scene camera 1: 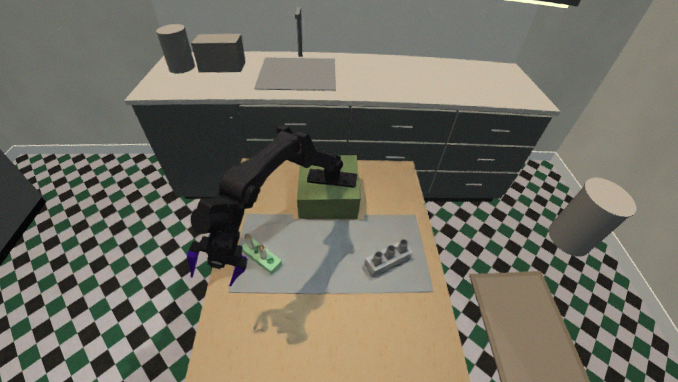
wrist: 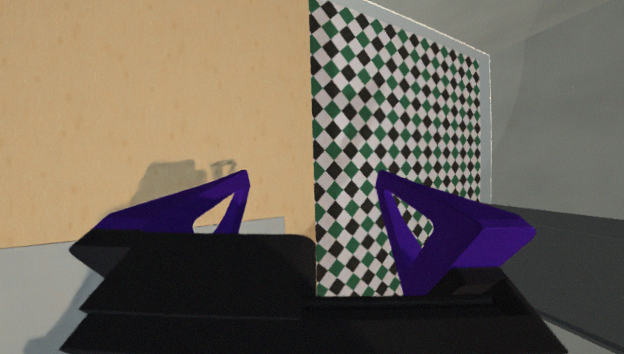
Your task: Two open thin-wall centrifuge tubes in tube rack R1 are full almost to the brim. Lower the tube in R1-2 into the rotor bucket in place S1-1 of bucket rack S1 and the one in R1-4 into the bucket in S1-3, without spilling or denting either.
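Places are measured from the arm's base along level axes (x ahead, y left, z up), in millimetres.
Where they show: gripper, between the fingertips: (scene camera 1: 211, 280) (wrist: 312, 177); arm's base, origin of its link: (scene camera 1: 332, 178).
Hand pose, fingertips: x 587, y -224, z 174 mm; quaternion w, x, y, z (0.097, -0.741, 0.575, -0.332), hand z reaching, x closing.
Each offset is from my fingertips to the top centre of the thing. "*": to the spot under its first point. Level surfaces: height alone.
In the scene view a green tube rack @[* dz -269, dx -209, dy +72 mm] (scene camera 1: 273, 265) stands at the left of the grey mat, partly hidden behind the arm. Two upright tubes show in it: one tube @[dz -203, dx -273, dy -34 mm] (scene camera 1: 249, 241) near its far end and another tube @[dz -203, dx -239, dy +28 mm] (scene camera 1: 262, 252) nearer its middle; place labels cannot be read. A light grey bucket rack @[dz -252, dx -311, dy +482 mm] (scene camera 1: 389, 265) stands at the right of the mat with three dark grey buckets, a left bucket @[dz -205, dx -278, dy +437 mm] (scene camera 1: 377, 258), a middle bucket @[dz -205, dx -311, dy +482 mm] (scene camera 1: 390, 251) and a right bucket @[dz -205, dx -343, dy +526 mm] (scene camera 1: 403, 245). My gripper (scene camera 1: 212, 280) (wrist: 312, 177) is wide open and empty, above the table's left edge, left of the green rack. Neither rack shows in the wrist view.
The grey mat @[dz -298 mm] (scene camera 1: 300, 280) (wrist: 30, 280) lies on the wooden table @[dz -301 mm] (scene camera 1: 380, 335) (wrist: 150, 75). The arm stands on a green block (scene camera 1: 328, 207) behind the mat. Checkered floor (scene camera 1: 100, 300) (wrist: 350, 125) lies beyond the table's left edge. A counter (scene camera 1: 400, 80) stands at the back.
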